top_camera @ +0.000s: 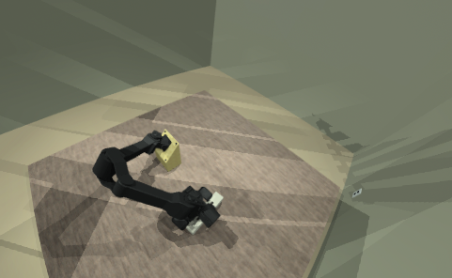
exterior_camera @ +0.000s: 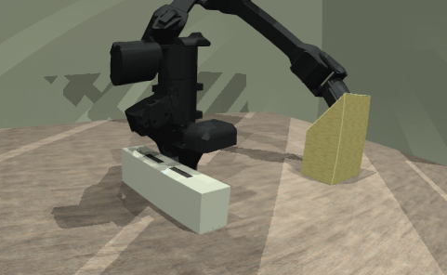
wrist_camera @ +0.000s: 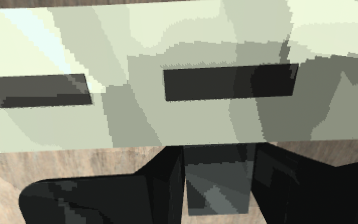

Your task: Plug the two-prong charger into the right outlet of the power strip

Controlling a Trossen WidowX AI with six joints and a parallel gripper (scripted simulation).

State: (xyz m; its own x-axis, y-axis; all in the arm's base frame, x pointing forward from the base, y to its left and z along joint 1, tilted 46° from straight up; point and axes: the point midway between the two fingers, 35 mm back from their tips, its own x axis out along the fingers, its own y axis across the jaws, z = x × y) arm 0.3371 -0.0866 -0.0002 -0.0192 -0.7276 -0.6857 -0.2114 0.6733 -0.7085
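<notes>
My gripper tip is now 2 cm short of the two-prong charger and 1 cm below it.
</notes>
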